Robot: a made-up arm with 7 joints.
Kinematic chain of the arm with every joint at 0, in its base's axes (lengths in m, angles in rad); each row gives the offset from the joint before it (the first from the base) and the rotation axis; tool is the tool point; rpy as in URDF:
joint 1: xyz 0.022 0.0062 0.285 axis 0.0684 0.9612 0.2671
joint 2: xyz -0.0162 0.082 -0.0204 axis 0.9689 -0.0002 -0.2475
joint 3: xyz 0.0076 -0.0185 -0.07 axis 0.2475 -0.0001 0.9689
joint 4: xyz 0.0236 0.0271 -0.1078 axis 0.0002 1 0
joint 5: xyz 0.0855 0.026 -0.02 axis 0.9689 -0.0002 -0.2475
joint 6: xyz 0.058 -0.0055 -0.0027 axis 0.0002 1 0
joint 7: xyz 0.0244 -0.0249 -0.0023 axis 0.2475 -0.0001 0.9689
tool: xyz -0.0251 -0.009 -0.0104 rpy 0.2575 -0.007 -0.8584
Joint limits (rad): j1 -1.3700..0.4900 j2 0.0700..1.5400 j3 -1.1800..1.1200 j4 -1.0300..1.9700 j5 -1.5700..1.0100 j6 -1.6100..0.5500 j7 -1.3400..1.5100
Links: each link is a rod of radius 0.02 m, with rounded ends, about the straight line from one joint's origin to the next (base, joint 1, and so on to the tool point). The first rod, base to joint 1, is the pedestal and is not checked.
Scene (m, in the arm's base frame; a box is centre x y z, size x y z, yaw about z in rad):
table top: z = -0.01
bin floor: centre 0.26 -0.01 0 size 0.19 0.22 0.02 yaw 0.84
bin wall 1: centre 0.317 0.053 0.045 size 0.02 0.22 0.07 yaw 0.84
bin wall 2: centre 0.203 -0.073 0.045 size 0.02 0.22 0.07 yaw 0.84
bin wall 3: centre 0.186 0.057 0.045 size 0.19 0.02 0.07 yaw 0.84
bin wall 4: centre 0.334 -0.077 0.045 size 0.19 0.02 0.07 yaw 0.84
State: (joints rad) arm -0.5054 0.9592 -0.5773 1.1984 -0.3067 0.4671 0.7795
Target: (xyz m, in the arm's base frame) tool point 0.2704 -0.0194 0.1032
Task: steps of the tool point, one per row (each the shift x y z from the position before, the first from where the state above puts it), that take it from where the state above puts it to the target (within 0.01 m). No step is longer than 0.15 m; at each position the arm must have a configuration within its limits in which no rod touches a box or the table.
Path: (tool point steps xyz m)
1: 0.0728 -0.0561 0.0441
2: 0.0463 -0.0566 0.0715
3: 0.0120 -0.0499 0.0857
4: -0.0344 -0.0649 -0.0586
5: -0.0562 -0.0551 -0.0338
6: 0.0021 -0.0016 -0.0303
7: -0.0021 0.0016 -0.0305

